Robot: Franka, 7 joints.
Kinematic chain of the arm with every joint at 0, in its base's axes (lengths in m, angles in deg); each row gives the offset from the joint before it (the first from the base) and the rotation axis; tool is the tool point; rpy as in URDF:
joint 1: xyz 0 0 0.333 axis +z
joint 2: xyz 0 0 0 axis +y
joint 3: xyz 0 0 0.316 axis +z
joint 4: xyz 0.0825 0 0 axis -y
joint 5: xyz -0.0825 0 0.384 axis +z
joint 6: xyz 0 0 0 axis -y
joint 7: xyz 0.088 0 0 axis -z
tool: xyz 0 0 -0.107 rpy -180 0 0
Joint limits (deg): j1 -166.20..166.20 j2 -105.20..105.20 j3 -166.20..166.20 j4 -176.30..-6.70 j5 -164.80..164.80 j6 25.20..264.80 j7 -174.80..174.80
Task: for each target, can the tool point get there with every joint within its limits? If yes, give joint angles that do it. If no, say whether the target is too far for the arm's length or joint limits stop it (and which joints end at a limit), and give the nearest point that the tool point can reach.
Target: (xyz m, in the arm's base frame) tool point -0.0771 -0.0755 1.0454
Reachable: yes | joints -28.92 -20.65 5.80 -23.03 115.21 231.03 86.60
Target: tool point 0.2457 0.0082 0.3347
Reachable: yes | joints -112.64 55.76 120.67 -156.00 -28.44 66.42 80.17
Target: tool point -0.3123 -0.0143 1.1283
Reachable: yes | joints -43.17 -1.18 -133.16 -37.72 -8.86 157.69 -86.36
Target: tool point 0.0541 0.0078 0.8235
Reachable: yes | joints 110.40 -78.92 3.20 -144.00 35.65 223.43 -108.46
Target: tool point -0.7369 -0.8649 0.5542
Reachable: no: too far | nearest point -0.5461 -0.6410 0.4969 | short by 0.300 m
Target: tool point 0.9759 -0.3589 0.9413
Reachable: no: too far | nearest point 0.6950 -0.2556 0.7662 | short by 0.347 m
